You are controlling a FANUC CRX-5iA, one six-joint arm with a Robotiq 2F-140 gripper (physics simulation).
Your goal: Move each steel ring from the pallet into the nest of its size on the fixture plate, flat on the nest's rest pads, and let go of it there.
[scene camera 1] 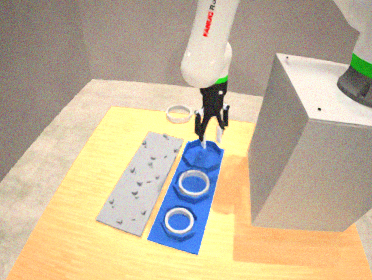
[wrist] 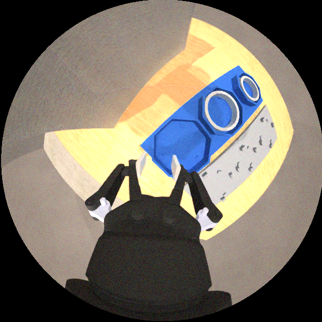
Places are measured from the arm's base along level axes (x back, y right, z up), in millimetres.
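Where they show: gripper, fingertip midpoint: [scene camera 1: 210, 144]; arm's base, origin of the base link: [scene camera 1: 364, 93].
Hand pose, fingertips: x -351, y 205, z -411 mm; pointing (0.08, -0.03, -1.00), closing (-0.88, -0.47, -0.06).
Note:
Each offset is from my fingertips to the top centre of the thing. "spot": to the spot under its first point. Level surfaces: height alone.
The blue fixture plate [scene camera 1: 208, 210] [wrist: 172, 117] has three nests. A small steel ring @(spot: dx -91, dy -391, dz +0 mm) [scene camera 1: 178, 232] [wrist: 242, 87] sits in the near end nest, and a middle-sized ring @(spot: dx -52, dy -252, dz -4 mm) [scene camera 1: 194, 195] [wrist: 207, 111] sits in the middle nest. The far, largest nest [scene camera 1: 201, 166] [wrist: 207, 145] holds no ring. The largest ring @(dx -154, dy +226, dz -12 mm) [scene camera 1: 178, 120] lies on the table behind the plates, outside the nests; it does not show in the wrist view. My gripper [scene camera 1: 211, 140] [wrist: 158, 158] is partly open and empty, above the far end of the fixture plate, right of the largest ring in the scene view.
The grey pallet @(dx -238, dy -166, dz -25 mm) [scene camera 1: 142, 175] [wrist: 215, 185], with several small raised pegs, lies beside the fixture plate and bears no ring. The big grey robot pedestal [scene camera 1: 280, 165] stands to the right on the wooden table top @(dz -38 mm) [scene camera 1: 65, 235] [wrist: 87, 145].

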